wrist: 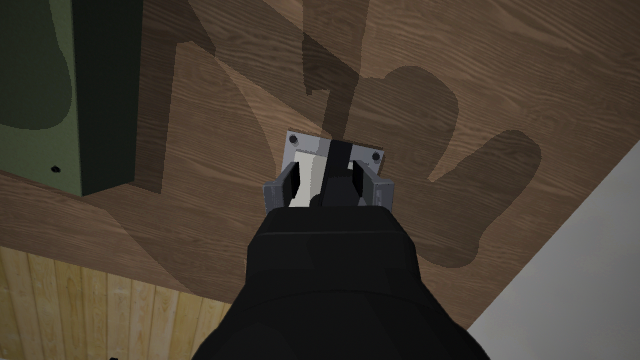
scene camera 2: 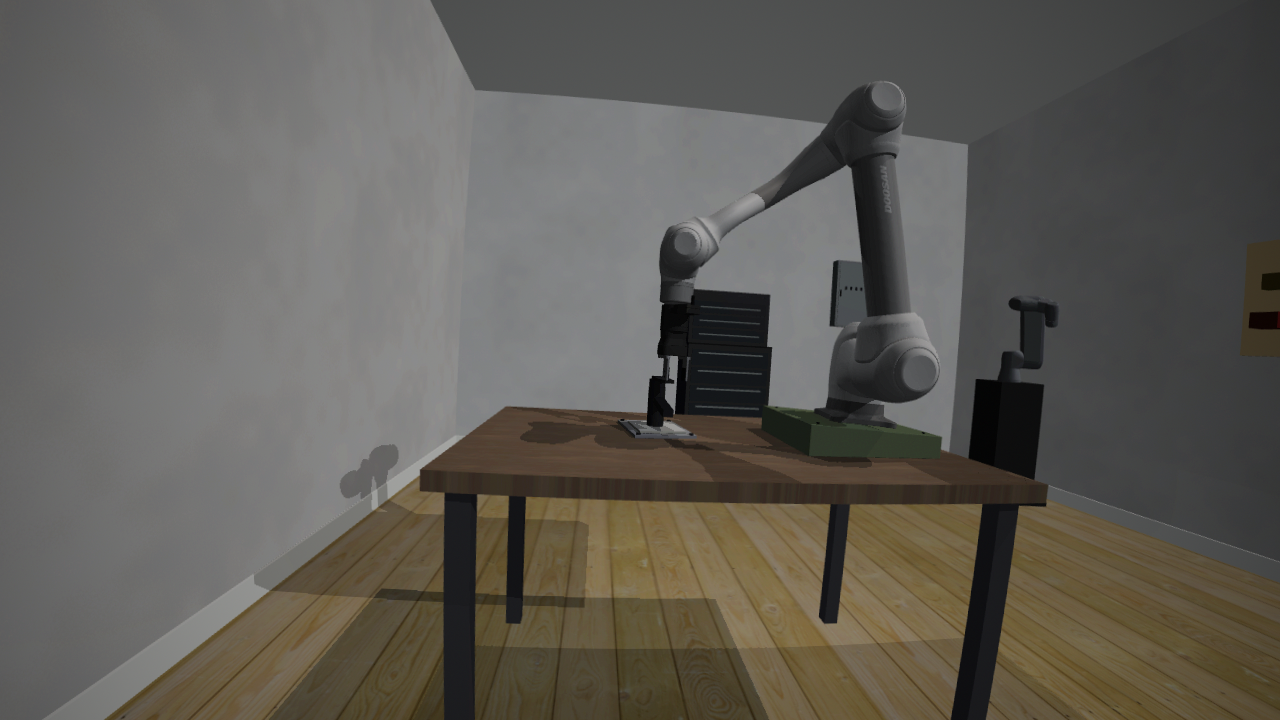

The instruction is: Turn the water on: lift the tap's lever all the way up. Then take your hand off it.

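Where they show: gripper, between the fingertips: (wrist: 326,172) (scene camera 2: 674,380); arm's base, origin of its link: (scene camera 2: 852,420).
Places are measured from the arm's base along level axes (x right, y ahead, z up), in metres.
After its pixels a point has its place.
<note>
The black tap (scene camera 2: 656,404) @[z 0.016, x -0.047, y 0.556 m] (wrist: 342,187) @[z 0.089, x -0.076, y 0.531 m] stands upright on a light grey plate (scene camera 2: 680,433) @[z -0.055, x -0.071, y 0.486 m] (wrist: 309,143) @[z -0.056, x -0.080, y 0.485 m] on the table. My gripper (scene camera 2: 668,379) @[z 0.088, x -0.081, y 0.510 m] (wrist: 326,172) @[z 0.088, x -0.081, y 0.510 m] is open with nothing held between its fingers. It points down at the top of the tap. In the wrist view the fingers stand wide apart, with part of the black tap showing between them, nearer the right finger. The lever is hard to tell from the tap's dark body, and its angle cannot be made out. The gripper's black housing hides the lower part of the tap in the wrist view.
The brown wooden table (scene camera 2: 554,465) @[z -0.064, x -0.463, y 0.735 m] (wrist: 210,215) @[z -0.064, x 0.142, y 0.379 m] bears the plate and the arm's green base block (scene camera 2: 859,440) @[z -0.023, x -0.193, y 0.050 m] (wrist: 105,100) @[z -0.018, x 0.001, y 0.211 m]. Black drawer cabinets (scene camera 2: 729,358) stand behind the table. A smaller robot arm (scene camera 2: 1032,335) stands on a black pedestal (scene camera 2: 1006,425) at the right.
</note>
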